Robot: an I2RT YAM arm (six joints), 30 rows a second.
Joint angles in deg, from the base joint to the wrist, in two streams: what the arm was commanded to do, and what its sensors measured. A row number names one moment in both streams.
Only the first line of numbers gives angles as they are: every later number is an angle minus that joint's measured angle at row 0.
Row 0, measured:
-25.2 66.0 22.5 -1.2 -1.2 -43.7
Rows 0 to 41, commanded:
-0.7 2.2 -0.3 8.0 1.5 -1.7
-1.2 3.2 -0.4 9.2 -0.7 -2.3
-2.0 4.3 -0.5 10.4 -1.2 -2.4
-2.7 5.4 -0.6 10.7 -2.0 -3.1
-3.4 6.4 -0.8 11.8 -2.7 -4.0
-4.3 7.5 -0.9 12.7 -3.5 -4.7
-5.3 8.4 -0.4 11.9 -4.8 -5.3
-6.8 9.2 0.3 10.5 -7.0 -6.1
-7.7 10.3 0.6 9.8 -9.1 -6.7
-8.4 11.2 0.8 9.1 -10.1 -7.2
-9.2 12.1 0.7 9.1 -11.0 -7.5
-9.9 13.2 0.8 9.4 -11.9 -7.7
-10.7 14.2 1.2 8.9 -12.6 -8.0
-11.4 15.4 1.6 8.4 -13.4 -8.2
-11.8 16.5 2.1 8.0 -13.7 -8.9
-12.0 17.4 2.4 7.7 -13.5 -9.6
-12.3 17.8 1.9 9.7 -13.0 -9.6
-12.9 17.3 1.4 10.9 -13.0 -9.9
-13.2 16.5 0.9 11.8 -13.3 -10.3
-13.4 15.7 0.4 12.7 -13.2 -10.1
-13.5 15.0 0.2 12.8 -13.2 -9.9
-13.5 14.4 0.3 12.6 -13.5 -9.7
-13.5 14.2 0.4 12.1 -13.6 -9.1
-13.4 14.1 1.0 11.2 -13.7 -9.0
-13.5 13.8 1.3 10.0 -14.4 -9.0
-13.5 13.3 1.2 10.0 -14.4 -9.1
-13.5 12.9 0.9 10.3 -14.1 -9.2
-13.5 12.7 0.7 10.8 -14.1 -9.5
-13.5 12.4 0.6 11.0 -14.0 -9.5
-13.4 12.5 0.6 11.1 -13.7 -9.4
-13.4 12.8 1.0 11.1 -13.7 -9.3
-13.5 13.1 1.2 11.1 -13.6 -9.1
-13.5 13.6 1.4 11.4 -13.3 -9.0
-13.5 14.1 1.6 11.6 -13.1 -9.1
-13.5 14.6 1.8 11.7 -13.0 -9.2
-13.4 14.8 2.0 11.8 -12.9 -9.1
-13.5 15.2 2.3 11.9 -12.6 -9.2
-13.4 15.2 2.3 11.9 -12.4 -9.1
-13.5 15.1 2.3 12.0 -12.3 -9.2
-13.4 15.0 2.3 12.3 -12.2 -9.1
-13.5 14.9 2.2 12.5 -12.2 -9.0
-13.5 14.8 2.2 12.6 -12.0 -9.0
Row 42, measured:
-13.1 13.4 2.0 15.0 -14.0 -9.1
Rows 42 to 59, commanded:
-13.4 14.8 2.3 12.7 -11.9 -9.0
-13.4 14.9 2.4 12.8 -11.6 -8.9
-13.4 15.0 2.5 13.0 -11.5 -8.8
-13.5 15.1 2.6 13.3 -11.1 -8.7
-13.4 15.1 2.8 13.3 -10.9 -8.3
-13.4 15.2 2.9 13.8 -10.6 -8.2
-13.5 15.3 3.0 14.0 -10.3 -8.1
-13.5 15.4 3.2 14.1 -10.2 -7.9
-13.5 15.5 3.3 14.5 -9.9 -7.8
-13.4 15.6 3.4 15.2 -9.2 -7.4
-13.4 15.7 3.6 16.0 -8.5 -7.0
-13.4 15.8 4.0 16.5 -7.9 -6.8
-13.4 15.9 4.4 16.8 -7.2 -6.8
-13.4 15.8 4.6 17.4 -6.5 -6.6
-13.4 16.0 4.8 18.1 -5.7 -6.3
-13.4 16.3 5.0 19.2 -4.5 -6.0
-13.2 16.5 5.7 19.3 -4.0 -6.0
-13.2 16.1 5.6 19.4 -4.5 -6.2
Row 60, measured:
-13.1 15.5 3.5 16.9 -8.1 -7.4
